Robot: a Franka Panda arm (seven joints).
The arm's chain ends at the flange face. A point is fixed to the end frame.
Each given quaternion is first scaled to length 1.
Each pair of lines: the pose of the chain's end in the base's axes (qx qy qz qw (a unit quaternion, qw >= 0); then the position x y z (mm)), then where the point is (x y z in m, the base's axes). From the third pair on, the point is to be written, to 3 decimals.
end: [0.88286, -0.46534, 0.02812, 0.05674, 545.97, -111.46, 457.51]
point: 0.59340 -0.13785 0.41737
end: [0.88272, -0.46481, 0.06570, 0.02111, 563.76, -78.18, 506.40]
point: 0.61516 -0.10316 0.47047
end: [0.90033, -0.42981, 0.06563, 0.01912, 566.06, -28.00, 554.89]
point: 0.619 -0.049 0.519
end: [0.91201, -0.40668, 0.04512, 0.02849, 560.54, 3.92, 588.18]
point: 0.613 -0.014 0.550
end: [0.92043, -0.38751, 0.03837, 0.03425, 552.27, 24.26, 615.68]
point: 0.605 0.008 0.576
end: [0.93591, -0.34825, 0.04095, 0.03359, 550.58, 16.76, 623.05]
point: 0.604 0.005 0.584
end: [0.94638, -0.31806, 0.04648, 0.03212, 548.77, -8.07, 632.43]
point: 0.603 -0.017 0.594
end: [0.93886, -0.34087, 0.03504, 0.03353, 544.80, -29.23, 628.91]
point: 0.598 -0.040 0.589
